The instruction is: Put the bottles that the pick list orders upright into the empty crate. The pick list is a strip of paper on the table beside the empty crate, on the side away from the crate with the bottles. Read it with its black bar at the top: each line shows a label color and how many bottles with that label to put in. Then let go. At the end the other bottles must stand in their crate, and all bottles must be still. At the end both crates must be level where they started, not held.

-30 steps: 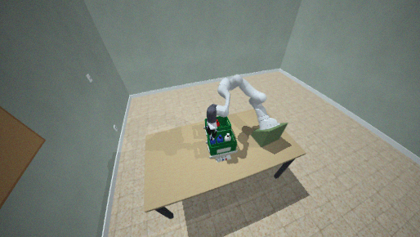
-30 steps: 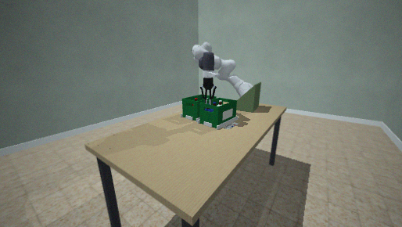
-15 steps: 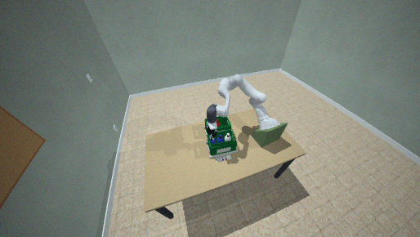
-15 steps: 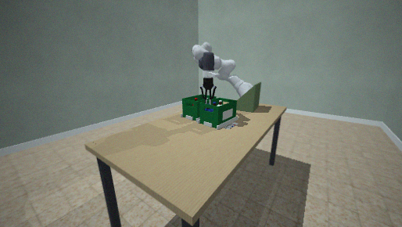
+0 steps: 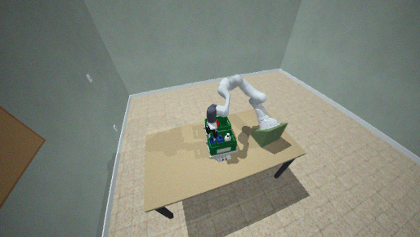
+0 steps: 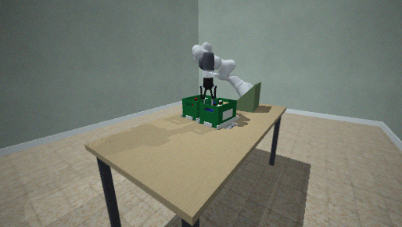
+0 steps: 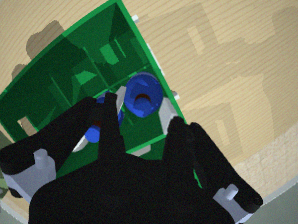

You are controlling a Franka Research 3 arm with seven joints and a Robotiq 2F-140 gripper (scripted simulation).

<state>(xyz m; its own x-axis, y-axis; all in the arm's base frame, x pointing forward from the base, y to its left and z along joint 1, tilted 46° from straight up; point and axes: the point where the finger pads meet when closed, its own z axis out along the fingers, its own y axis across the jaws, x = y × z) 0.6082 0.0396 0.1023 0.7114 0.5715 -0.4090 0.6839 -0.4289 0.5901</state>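
My gripper is now 240 mm to the left of the red-labelled bottle, 120 mm past it and 80 mm above it. From my hand the other things lie so: blue-capped bottle (90 mm behind, 80 mm below); then white-capped bottle (180 mm behind, 80 mm below); then green-capped bottle (150 mm to the right, 80 mm below, 30 mm behind).
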